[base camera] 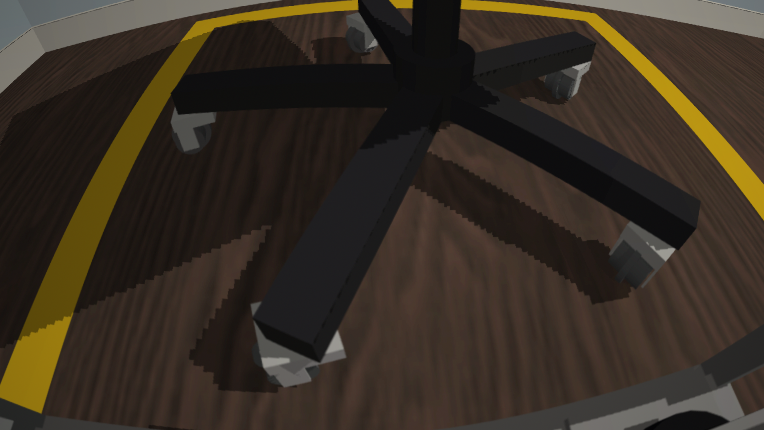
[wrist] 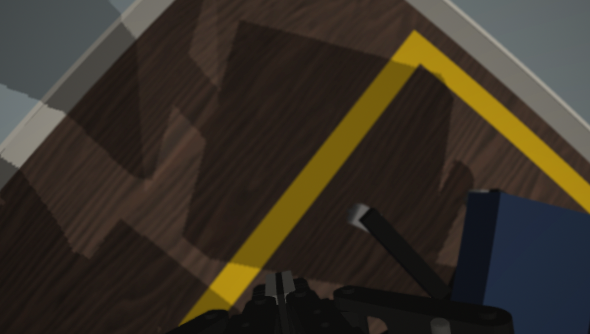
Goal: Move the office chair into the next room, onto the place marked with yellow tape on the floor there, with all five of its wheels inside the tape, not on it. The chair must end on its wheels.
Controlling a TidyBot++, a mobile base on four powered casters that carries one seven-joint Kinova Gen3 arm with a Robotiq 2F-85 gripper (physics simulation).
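Places are measured from the arm's base along level axes (x left, y ahead, z down), in millimetres.
Pixels of known places: gripper, between the fingertips: (wrist: 281, 290).
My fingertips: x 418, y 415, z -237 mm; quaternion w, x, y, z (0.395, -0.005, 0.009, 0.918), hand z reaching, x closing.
Note:
Behind a point stands the place of what it marks.
The office chair (base camera: 437, 69) {x -84, y 469, z 257 mm} (wrist: 540, 250) {x 141, y 604, z -73 mm} is upright on its wheels; the base camera view shows its black five-armed base, and the wrist view shows part of its blue seat. The yellow tape (base camera: 96, 208) {x 376, y 452, z 396 mm} (wrist: 320, 175) {x 370, y 581, z 396 mm} runs around it on the dark wood floor. All five wheels show in the base camera view, inside the tape. The left wheel (base camera: 191, 133) {x 219, y 528, z 351 mm} is nearest the left tape line, with a strip of floor between them. In the wrist view one wheel (wrist: 358, 215) {x 241, y 550, z 325 mm} is inside the line. My gripper (wrist: 281, 290) {x 418, y 415, z -237 mm} is shut and empty, left of the seat.
Pale baseboards and walls (base camera: 80, 32) {x 830, y 1184, z 364 mm} (wrist: 525, 75) {x 77, y 1174, z 318 mm} stand behind the far tape line. Another wall (wrist: 65, 90) {x 1009, y 343, z 331 mm} is at the upper left of the wrist view. The grey edge of my base (base camera: 614, 411) {x -142, y 137, z 281 mm} crosses the bottom of the base camera view, close to the near wheel (base camera: 288, 363) {x 58, y 214, z 326 mm}.

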